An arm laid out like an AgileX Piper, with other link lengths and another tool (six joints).
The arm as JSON. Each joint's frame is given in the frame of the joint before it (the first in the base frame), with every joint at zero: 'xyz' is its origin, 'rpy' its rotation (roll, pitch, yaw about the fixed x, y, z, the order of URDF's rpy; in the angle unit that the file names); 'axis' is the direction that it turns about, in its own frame. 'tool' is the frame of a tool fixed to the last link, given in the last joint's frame.
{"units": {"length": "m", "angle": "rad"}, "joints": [
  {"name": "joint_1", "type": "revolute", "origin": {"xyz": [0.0, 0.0, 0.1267], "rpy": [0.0, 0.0, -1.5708]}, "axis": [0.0, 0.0, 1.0]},
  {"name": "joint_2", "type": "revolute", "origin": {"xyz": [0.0, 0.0, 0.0], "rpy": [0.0, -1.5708, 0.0]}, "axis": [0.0, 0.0, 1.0]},
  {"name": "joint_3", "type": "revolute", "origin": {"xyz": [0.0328, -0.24, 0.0], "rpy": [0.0, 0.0, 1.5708]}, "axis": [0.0, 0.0, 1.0]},
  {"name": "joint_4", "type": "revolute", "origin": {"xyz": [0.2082, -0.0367, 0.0], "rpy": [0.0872, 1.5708, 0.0]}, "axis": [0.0, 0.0, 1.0]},
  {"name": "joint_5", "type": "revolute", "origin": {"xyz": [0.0, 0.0, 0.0], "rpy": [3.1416, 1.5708, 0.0]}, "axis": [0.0, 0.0, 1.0]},
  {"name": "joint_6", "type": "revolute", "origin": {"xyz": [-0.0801, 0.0, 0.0], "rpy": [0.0, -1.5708, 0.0]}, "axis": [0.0, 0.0, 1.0]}
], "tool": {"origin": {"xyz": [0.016, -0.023, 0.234], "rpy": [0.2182, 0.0, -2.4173]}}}
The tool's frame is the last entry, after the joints.
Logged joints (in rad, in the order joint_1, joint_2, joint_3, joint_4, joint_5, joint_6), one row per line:
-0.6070 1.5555 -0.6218 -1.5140 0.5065 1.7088
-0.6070 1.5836 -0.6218 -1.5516 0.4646 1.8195
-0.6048 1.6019 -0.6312 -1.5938 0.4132 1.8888
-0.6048 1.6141 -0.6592 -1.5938 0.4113 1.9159
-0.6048 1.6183 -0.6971 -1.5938 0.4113 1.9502
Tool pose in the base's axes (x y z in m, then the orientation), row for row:
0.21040 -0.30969 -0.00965 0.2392 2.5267 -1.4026
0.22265 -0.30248 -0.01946 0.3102 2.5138 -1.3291
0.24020 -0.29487 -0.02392 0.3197 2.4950 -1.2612
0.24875 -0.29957 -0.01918 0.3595 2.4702 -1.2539
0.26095 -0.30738 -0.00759 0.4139 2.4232 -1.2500
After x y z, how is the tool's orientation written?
As a rotation vector, in radians.
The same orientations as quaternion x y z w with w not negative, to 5 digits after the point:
0.08189 0.86498 -0.48016 0.12061
0.10738 0.87015 -0.46007 0.14013
0.11209 0.87480 -0.44220 0.16313
0.12675 0.87092 -0.44209 0.17319
0.14733 0.86253 -0.44493 0.19070

